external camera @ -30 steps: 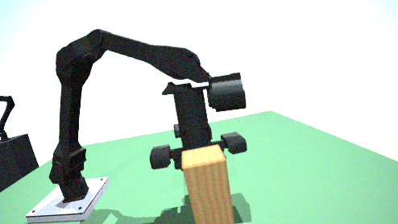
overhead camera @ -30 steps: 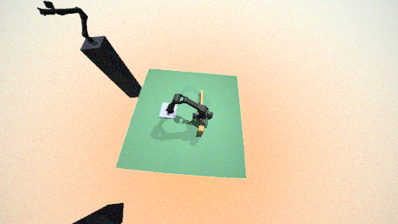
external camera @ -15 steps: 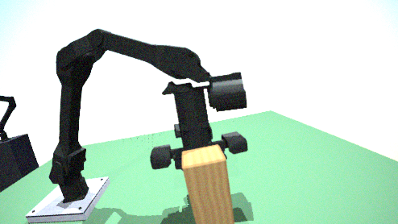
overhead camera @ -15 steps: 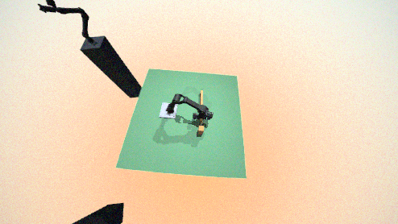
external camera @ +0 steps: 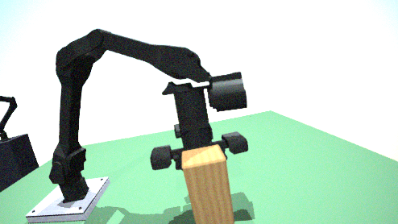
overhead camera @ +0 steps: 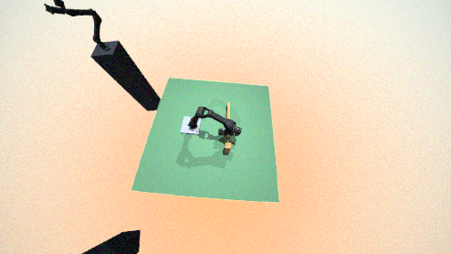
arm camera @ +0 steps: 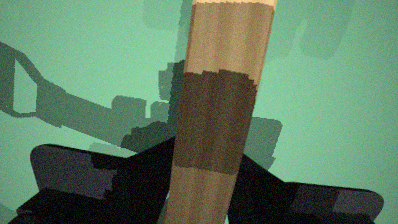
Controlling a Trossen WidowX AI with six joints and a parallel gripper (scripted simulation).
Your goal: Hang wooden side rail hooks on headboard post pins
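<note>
Now: the wooden headboard post 13 cm to the right of my gripper tip, 4 cm above it and 3 cm behind it.
</note>
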